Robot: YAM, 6 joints.
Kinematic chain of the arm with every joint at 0, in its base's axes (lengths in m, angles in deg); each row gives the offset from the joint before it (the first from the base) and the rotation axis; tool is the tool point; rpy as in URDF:
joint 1: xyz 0 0 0.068 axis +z
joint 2: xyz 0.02 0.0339 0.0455 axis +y
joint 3: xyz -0.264 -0.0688 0 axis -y
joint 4: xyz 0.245 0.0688 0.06 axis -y
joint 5: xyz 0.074 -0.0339 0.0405 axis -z
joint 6: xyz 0.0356 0 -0.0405 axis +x
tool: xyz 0 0 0 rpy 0 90 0
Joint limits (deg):
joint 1: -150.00..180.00
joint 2: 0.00..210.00
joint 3: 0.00..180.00
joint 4: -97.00..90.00
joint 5: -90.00..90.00
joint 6: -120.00..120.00
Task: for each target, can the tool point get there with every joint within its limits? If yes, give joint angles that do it. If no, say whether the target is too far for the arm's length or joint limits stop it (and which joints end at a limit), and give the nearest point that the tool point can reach.
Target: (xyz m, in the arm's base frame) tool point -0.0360 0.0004 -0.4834
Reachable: no: joint limits stop it (at a limit: joint 2) | nearest point -0.0981 0.0011 -0.3476 | short by 0.149 m
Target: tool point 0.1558 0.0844 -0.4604
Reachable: no: joint limits stop it (at a limit: joint 2) | nearest point 0.1678 0.0909 -0.3757 | short by 0.086 m
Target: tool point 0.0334 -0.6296 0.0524
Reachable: yes | joints -88.53 176.04 145.93 25.56 -28.97 34.85
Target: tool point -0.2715 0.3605 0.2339
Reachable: yes | joints 124.28 113.43 86.36 -11.39 -36.71 -89.12
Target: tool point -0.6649 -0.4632 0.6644
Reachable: no: too far | nearest point -0.4377 -0.3049 0.4714 | short by 0.338 m
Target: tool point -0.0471 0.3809 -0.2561
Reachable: yes | joints 92.49 193.27 97.45 55.92 -59.13 49.02
